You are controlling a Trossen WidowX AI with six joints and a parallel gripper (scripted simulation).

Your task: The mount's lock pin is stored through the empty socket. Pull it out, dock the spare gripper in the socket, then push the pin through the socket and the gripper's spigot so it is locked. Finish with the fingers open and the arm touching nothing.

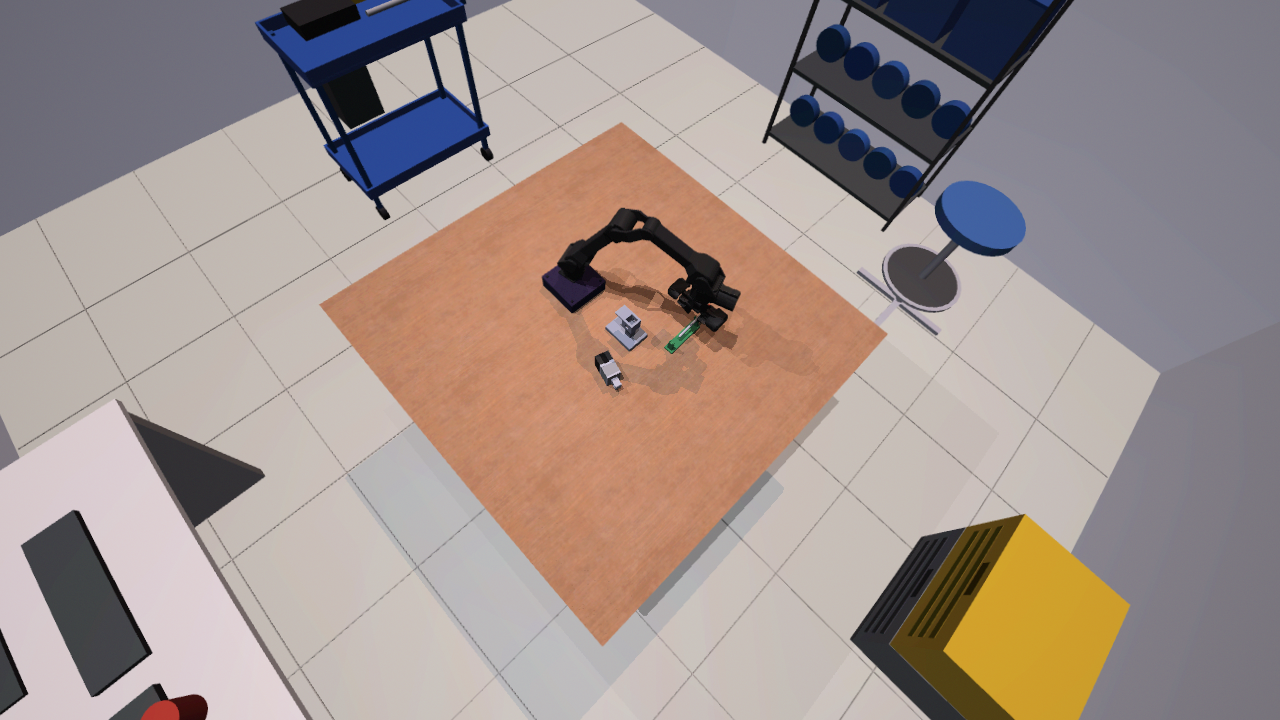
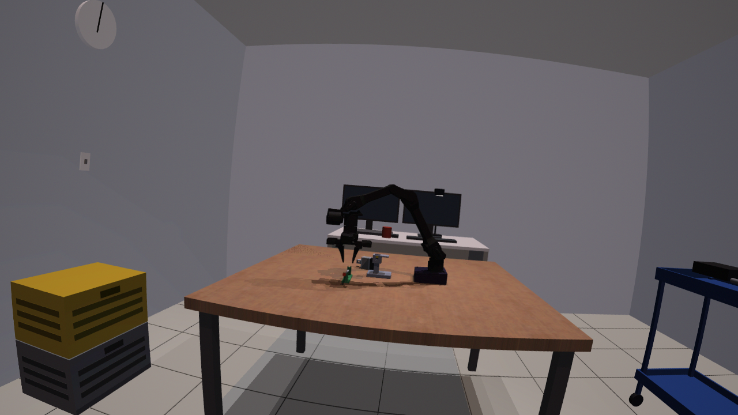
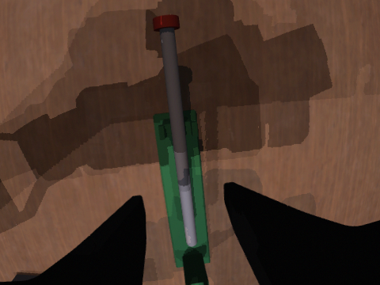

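The green pin cradle lies 4 cm to the right of my gripper tip and 6 cm below it. The rest, counted from my gripper tip: spare gripper: 11 cm behind, 28 cm to the right, 5 cm below; then grey mount: 15 cm behind, 13 cm to the right, 3 cm below.
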